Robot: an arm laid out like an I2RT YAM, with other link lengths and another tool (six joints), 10 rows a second.
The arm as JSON. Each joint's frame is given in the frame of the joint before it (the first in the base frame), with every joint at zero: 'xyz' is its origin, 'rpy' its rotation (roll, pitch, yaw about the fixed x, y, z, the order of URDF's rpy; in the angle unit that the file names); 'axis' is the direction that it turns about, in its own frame. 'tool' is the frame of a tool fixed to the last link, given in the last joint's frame.
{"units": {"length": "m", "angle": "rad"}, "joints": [
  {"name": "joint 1", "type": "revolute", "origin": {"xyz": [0.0, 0.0, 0.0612], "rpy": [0.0, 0.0, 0.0]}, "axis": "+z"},
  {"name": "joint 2", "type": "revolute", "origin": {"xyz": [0.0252, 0.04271, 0.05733], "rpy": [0.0, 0.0, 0.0]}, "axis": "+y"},
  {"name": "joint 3", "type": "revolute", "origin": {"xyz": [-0.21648, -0.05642, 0.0], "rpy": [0.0, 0.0, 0.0]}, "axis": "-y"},
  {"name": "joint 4", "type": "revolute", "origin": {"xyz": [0.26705, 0.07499, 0.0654], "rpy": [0.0, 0.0, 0.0]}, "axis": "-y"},
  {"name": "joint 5", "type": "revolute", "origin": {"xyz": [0.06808, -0.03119, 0.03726], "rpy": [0.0, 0.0, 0.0]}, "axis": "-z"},
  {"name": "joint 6", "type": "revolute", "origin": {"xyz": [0.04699, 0.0, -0.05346], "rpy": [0.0, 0.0, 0.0]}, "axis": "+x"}
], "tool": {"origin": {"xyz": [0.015, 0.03, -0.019], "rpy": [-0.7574, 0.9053, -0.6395]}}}
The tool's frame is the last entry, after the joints.
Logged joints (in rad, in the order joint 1, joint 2, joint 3, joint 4, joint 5, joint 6), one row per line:
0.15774 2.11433 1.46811 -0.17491 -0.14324 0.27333
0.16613 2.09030 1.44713 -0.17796 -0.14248 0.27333
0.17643 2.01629 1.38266 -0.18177 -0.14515 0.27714
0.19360 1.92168 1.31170 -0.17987 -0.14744 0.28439
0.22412 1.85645 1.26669 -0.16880 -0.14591 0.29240
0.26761 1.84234 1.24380 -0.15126 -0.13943 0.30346
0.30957 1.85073 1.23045 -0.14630 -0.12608 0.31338
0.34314 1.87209 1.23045 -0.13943 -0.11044 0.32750
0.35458 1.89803 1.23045 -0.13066 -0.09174 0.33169
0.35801 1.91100 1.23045 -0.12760 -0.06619 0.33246
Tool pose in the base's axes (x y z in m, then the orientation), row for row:
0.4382 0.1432 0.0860 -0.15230 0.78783 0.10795 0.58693
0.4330 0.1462 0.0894 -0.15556 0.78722 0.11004 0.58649
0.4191 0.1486 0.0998 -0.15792 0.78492 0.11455 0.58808
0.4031 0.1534 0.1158 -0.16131 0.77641 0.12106 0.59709
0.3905 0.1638 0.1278 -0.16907 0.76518 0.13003 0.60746
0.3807 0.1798 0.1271 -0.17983 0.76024 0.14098 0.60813
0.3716 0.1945 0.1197 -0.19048 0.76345 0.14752 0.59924
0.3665 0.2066 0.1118 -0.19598 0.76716 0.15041 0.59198
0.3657 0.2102 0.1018 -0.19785 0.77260 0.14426 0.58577
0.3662 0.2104 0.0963 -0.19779 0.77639 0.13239 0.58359
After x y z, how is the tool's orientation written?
As a quaternion, x y z w.
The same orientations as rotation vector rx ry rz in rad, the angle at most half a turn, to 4 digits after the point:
-0.3550 1.8362 0.2516
-0.3626 1.8352 0.2565
-0.3679 1.8286 0.2669
-0.3744 1.8021 0.2810
-0.3907 1.7685 0.3005
-0.4155 1.7566 0.3257
-0.4417 1.7704 0.3421
-0.4558 1.7843 0.3498
-0.4614 1.8016 0.3364
-0.4616 1.8121 0.3090

